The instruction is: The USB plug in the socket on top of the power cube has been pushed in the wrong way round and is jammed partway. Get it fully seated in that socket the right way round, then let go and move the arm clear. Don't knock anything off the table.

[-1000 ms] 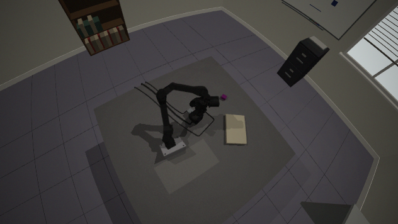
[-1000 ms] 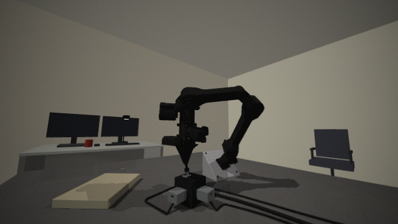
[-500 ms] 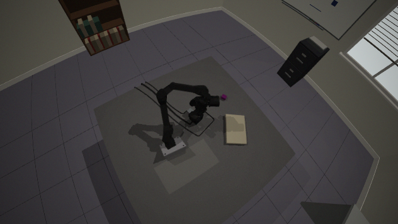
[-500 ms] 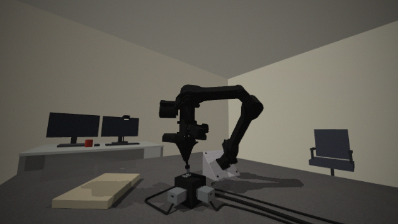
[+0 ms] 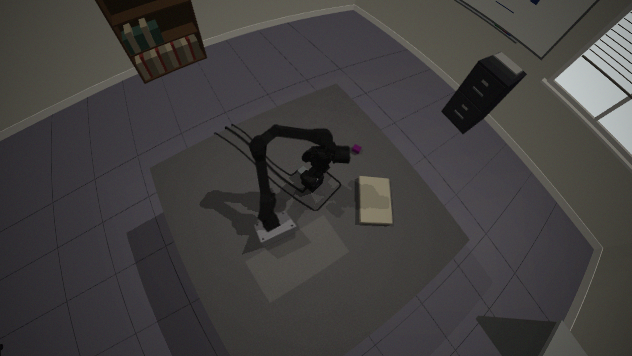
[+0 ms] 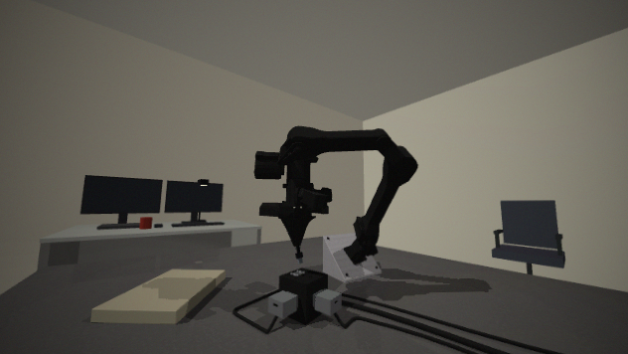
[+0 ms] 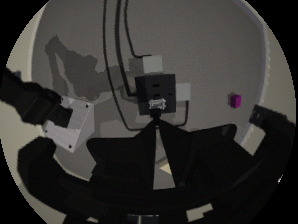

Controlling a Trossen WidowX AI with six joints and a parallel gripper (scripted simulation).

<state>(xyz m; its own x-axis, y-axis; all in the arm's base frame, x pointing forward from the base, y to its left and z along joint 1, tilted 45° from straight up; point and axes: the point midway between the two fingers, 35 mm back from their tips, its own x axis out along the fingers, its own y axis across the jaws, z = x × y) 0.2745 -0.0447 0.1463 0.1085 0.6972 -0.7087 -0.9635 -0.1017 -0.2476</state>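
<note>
My gripper tip is 1 cm to the right of the dark USB plug and 1 cm above it. The rest, counted from my gripper tip: beige slab: 22 cm to the right, 22 cm ahead, 12 cm below; purple block: 33 cm ahead, 12 cm below, 7 cm to the left.
</note>
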